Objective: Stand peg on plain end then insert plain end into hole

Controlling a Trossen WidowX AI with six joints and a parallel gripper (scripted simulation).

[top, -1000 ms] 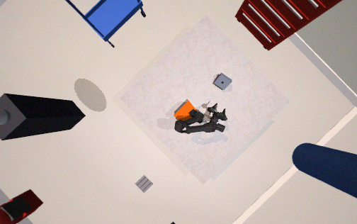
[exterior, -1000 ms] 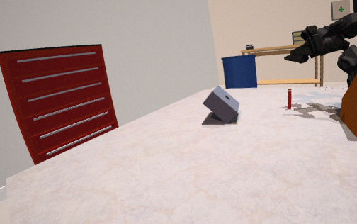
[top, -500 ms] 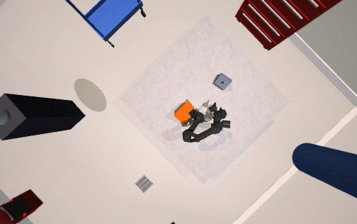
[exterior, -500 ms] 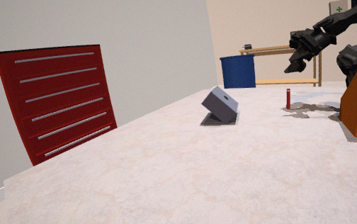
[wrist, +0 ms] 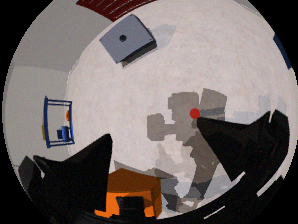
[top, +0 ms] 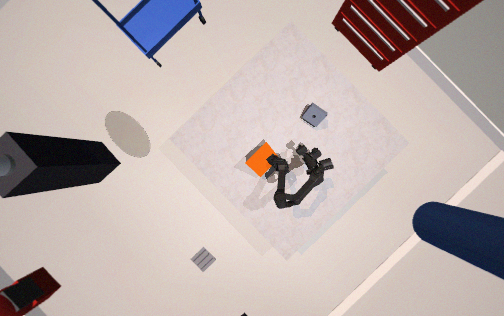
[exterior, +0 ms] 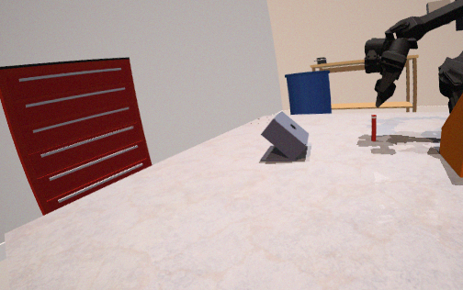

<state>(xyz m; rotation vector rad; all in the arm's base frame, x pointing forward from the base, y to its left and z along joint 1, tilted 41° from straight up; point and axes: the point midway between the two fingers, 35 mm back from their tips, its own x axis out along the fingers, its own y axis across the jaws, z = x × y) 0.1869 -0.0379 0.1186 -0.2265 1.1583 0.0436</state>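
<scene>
The red peg is 70 mm below my gripper tip, 30 mm to the right of it and 10 mm ahead of it. From my gripper tip the other things lie so: grey sloped panel: 250 mm ahead, 120 mm to the left, 70 mm below.
</scene>
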